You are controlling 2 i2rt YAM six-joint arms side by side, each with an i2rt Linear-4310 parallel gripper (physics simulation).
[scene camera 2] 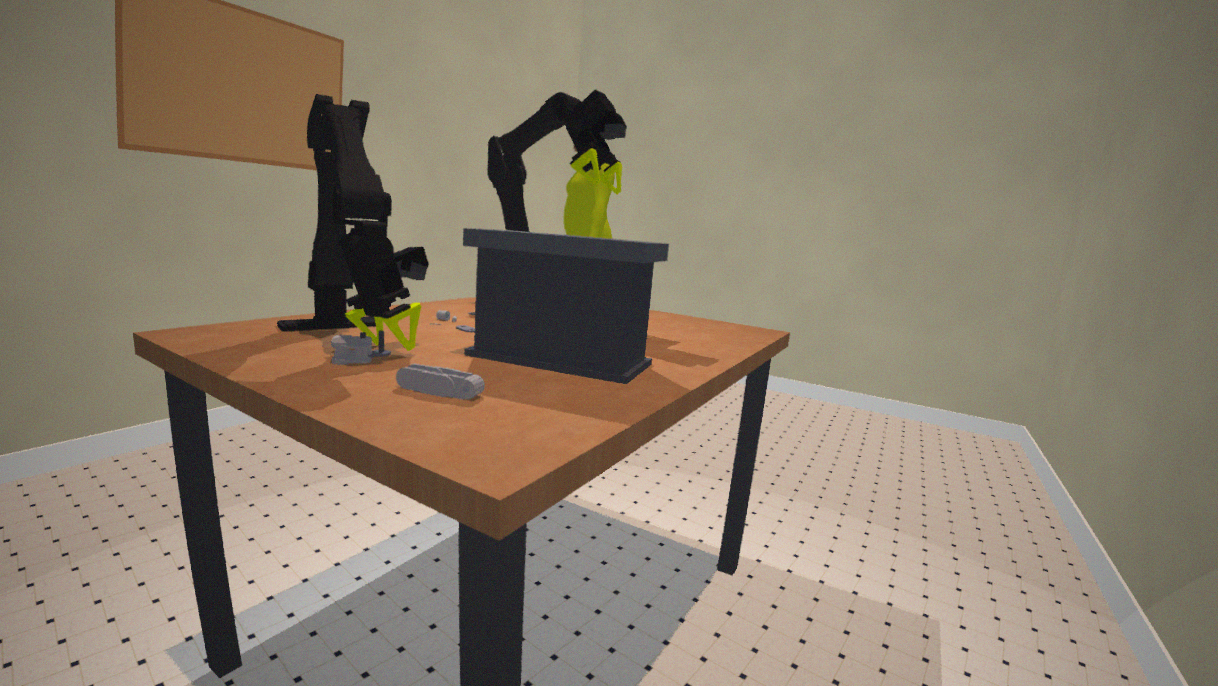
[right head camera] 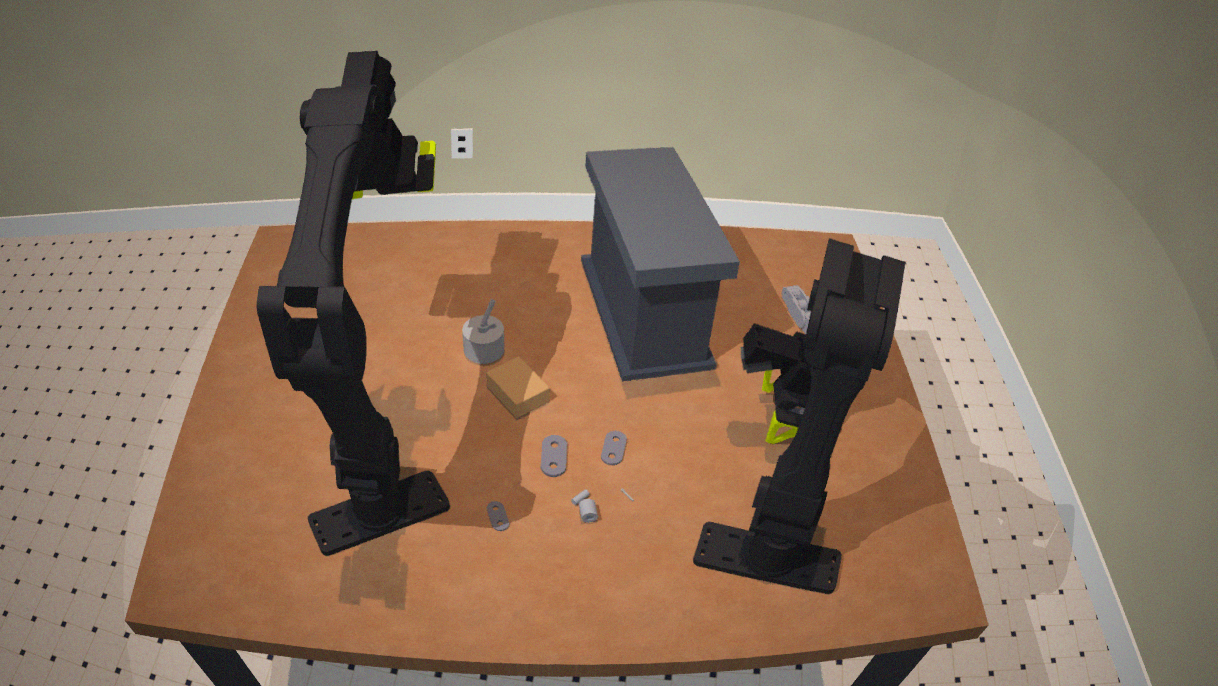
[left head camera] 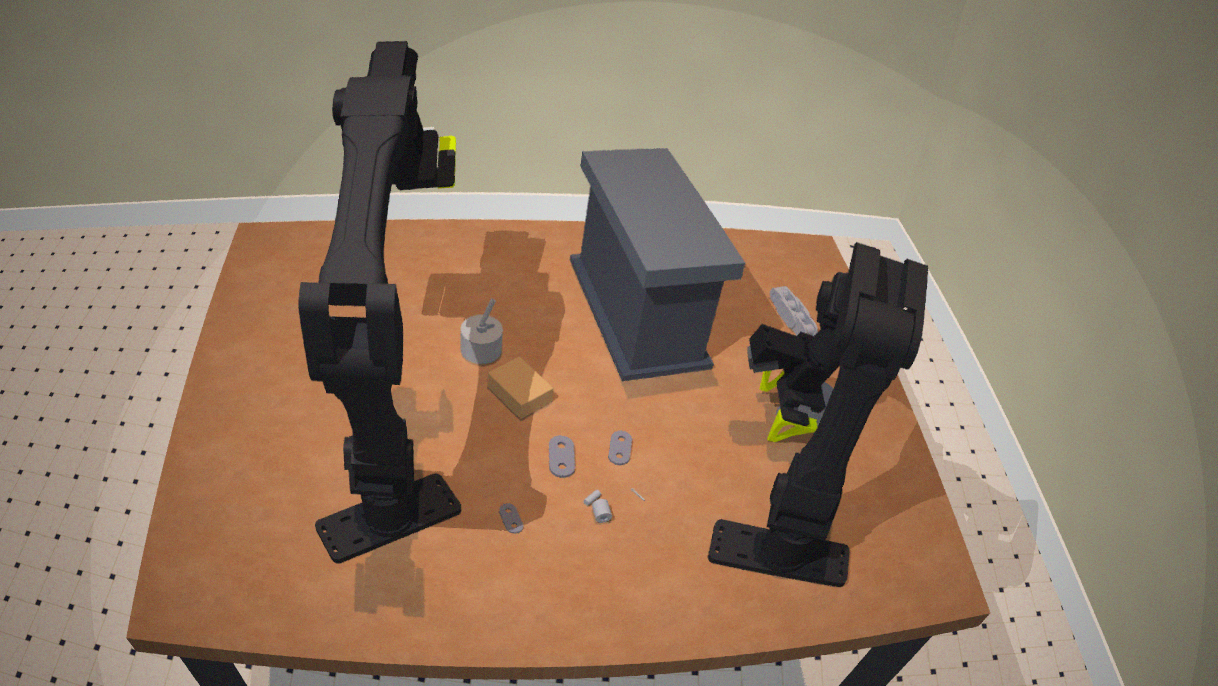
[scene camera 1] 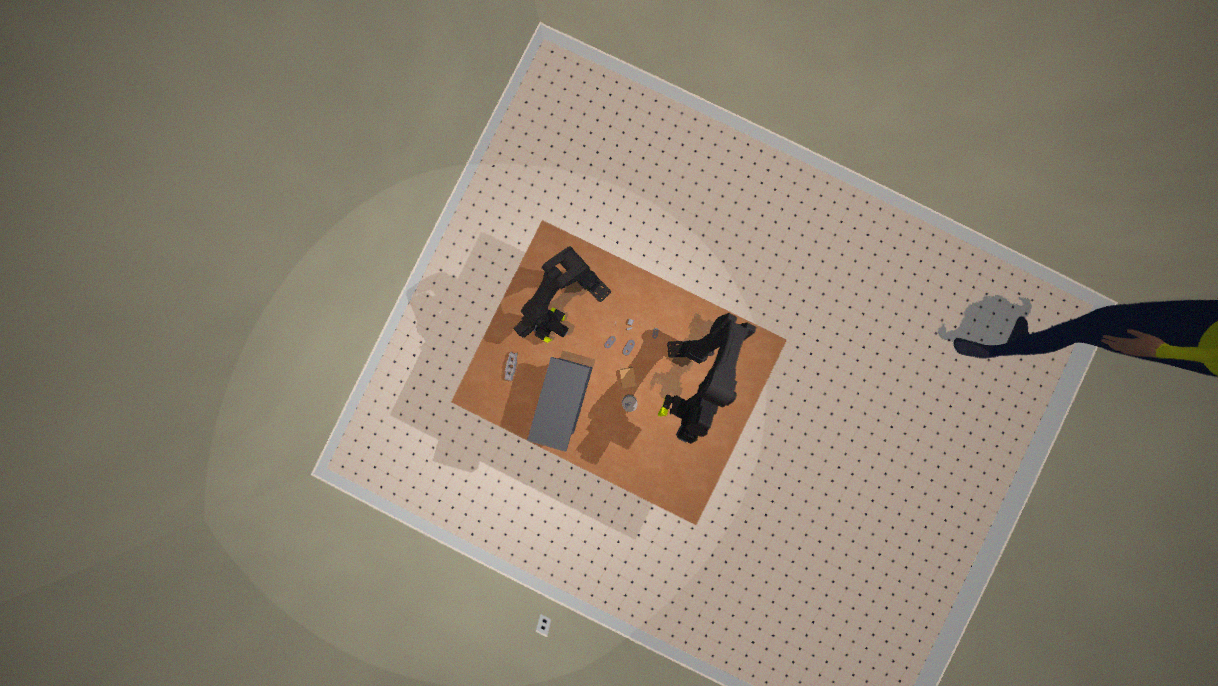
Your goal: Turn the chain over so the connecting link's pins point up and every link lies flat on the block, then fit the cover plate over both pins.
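Where they show: left gripper, fingertip midpoint: (scene camera 2: 608, 188) (right head camera: 395, 189) (left head camera: 407, 185) (scene camera 1: 671, 421); right gripper, fingertip midpoint: (scene camera 2: 395, 346) (right head camera: 767, 416) (left head camera: 767, 415); left arm's base, origin of the base link: (right head camera: 377, 515) (left head camera: 387, 519) (scene camera 1: 690, 348); right arm's base, origin of the base link: (scene camera 2: 331, 325) (right head camera: 768, 560) (left head camera: 780, 556) (scene camera 1: 590, 281).
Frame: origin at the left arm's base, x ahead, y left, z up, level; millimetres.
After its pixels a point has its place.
A grey chain piece (left head camera: 792, 310) @(x 38, y -771, z 29 mm) (right head camera: 796, 305) @(x 52, y -770, z 28 mm) (scene camera 1: 510, 366) @(x 40, y -790, z 21 mm) (scene camera 2: 439, 381) @(x 51, y -805, z 21 mm) lies on the table beside the dark box. Another grey link piece (scene camera 2: 351, 349) @(x -128, y -698, z 27 mm) stands by my right gripper, next to a small plate with an upright dark pin (scene camera 2: 380, 342) @(x -116, y -619, z 21 mm); the arm mostly hides these in the head views. My right gripper (left head camera: 767, 415) @(x -107, y -581, z 6 mm) (right head camera: 767, 415) @(x -107, y -581, z 6 mm) (scene camera 2: 393, 345) @(x -107, y -581, z 6 mm) is open and empty, low around the pin; contact is unclear. My left gripper (scene camera 2: 602, 170) @(x 234, y -157, z 334 mm) is open and empty, high above the table. Flat two-hole plates (left head camera: 561, 455) @(x -16, y -268, z 5 mm) (left head camera: 620, 447) @(x -44, y -349, z 5 mm) (left head camera: 510, 517) @(x -73, y -150, z 3 mm) lie mid-table; which is the cover plate is unclear.
A tall dark grey box (left head camera: 660, 217) @(x 149, y -526, z 220 mm) (scene camera 2: 562, 306) @(x 189, y -614, z 107 mm) stands at the back of the table. A tan block (left head camera: 521, 387) @(x 101, y -274, z 30 mm) and a grey cylinder with a rod (left head camera: 481, 345) @(x 196, y -261, z 38 mm) stand left of it. Small rollers (left head camera: 602, 510) @(x -132, y -253, z 22 mm) and a thin pin (left head camera: 637, 493) @(x -122, y -322, z 2 mm) lie near the front.
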